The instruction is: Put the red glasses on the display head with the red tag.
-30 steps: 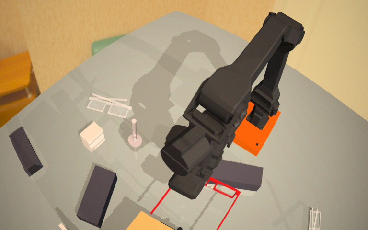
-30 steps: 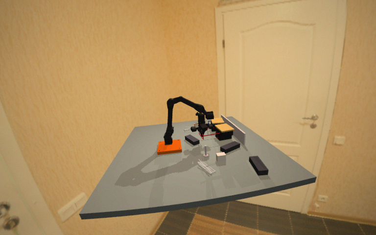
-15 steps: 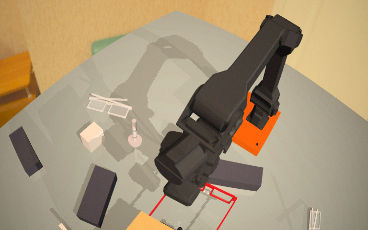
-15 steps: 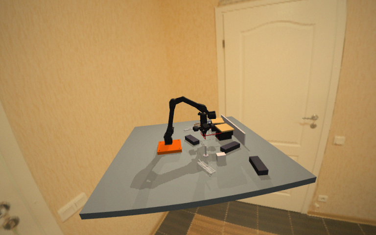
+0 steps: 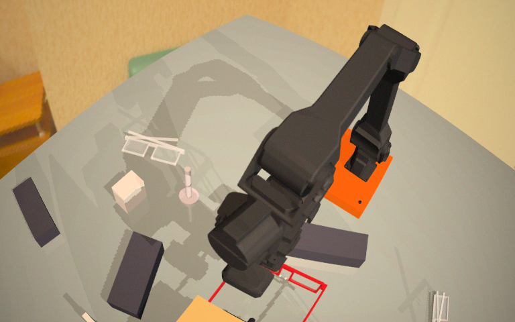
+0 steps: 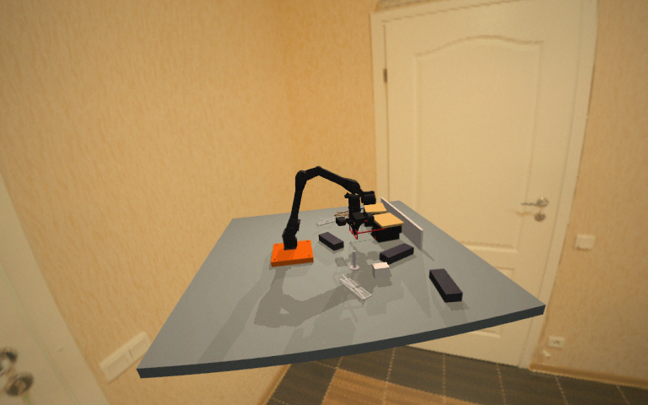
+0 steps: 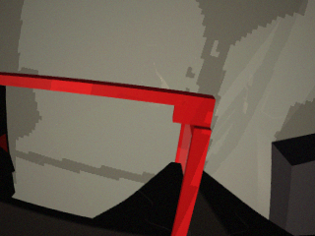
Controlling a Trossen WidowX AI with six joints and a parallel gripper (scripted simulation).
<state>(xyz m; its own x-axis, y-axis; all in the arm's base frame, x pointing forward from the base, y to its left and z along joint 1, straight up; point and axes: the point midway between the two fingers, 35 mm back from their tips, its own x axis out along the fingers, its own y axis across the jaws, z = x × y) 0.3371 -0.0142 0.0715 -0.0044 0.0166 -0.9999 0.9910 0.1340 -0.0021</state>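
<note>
The tan-topped display head is 150 mm ahead of my gripper tip, 60 mm to the left of it and 10 mm below it. Also, from my gripper tip: peg stand: 50 mm behind, 210 mm to the right, 40 mm below; white panel: 290 mm ahead, 170 mm to the left, 10 mm below; white cube: 50 mm ahead, 300 mm to the right, 40 mm below.
</note>
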